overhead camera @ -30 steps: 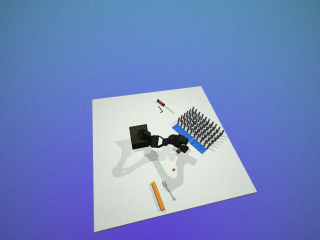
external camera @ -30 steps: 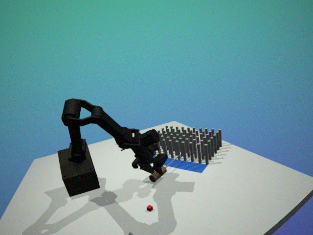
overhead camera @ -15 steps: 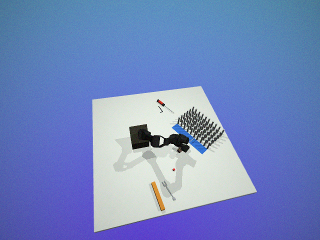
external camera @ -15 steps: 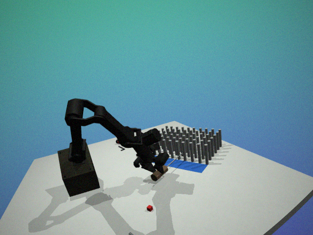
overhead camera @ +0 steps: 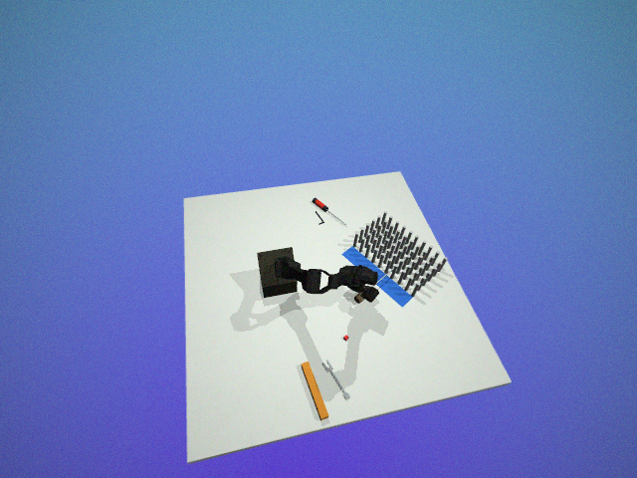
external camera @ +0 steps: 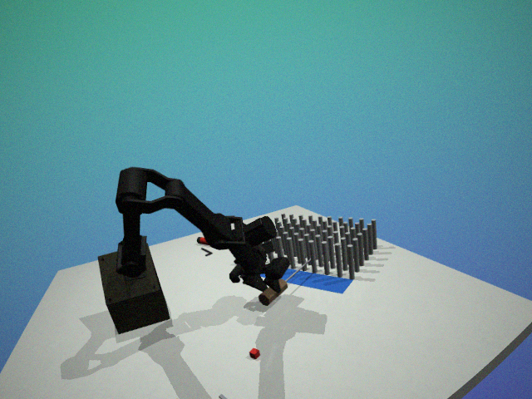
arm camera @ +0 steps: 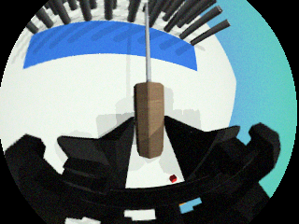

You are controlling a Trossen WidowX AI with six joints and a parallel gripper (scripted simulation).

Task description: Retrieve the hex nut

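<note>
Right now the blue taped strip is 10 cm ahead of my gripper tip, 12 cm to the left of it and 3 cm below it. Round my gripper tip: grey rod tool: 9 cm ahead, 6 cm to the left; then grey wrench: 20 cm behind, 35 cm to the right, 3 cm below; then small red cube: 12 cm behind, 18 cm to the right, 3 cm below.
</note>
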